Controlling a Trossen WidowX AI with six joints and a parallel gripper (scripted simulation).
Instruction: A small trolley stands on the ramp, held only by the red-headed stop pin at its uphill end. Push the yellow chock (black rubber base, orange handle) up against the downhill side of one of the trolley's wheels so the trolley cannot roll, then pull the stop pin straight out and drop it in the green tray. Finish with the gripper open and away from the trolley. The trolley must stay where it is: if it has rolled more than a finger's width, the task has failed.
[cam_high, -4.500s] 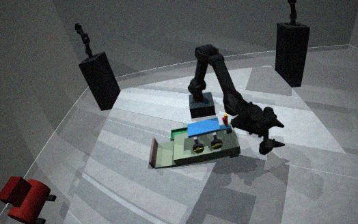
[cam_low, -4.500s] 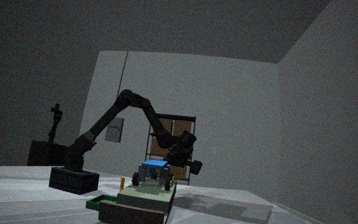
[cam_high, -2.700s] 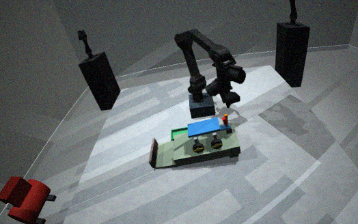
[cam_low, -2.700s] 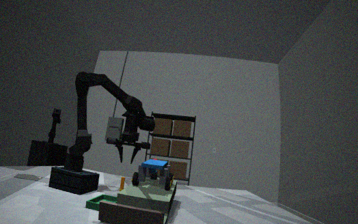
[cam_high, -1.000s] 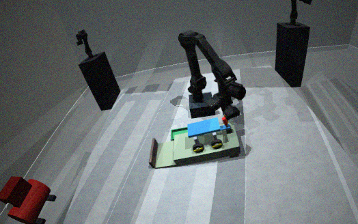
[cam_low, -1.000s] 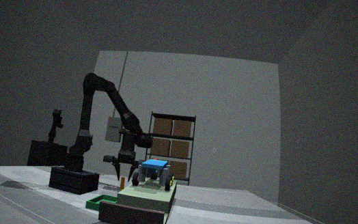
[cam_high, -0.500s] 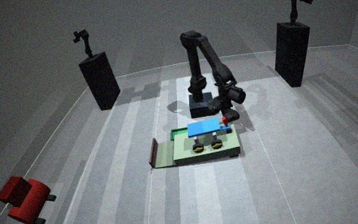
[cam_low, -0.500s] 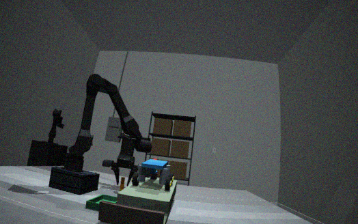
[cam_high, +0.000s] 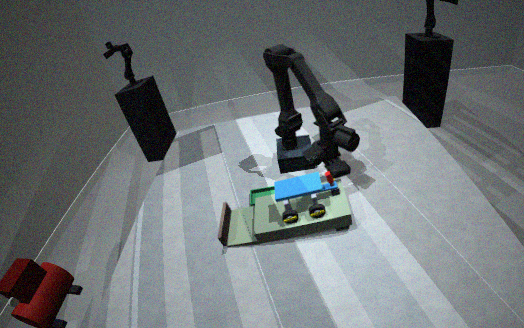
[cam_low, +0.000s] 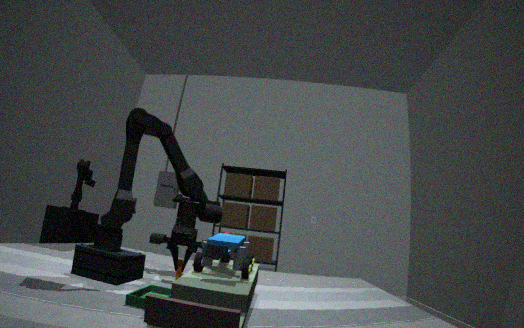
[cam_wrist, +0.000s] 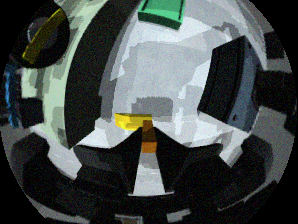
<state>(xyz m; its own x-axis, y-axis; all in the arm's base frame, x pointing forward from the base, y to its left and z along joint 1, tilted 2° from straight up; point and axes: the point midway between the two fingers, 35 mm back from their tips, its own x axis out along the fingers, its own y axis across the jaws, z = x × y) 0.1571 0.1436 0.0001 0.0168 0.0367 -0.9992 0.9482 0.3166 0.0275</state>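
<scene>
Right now the green tray is 23 cm to the right of my gripper tip, 5 cm ahead of it and 4 cm below it. The rest, counted from my gripper tip: stop pin 13 cm ahead, 10 cm above, 1 cm to the right; then chock 2 cm ahead, 1 cm to the left, 1 cm below; then pale green ramp 16 cm ahead, 11 cm to the right, 1 cm above.
</scene>
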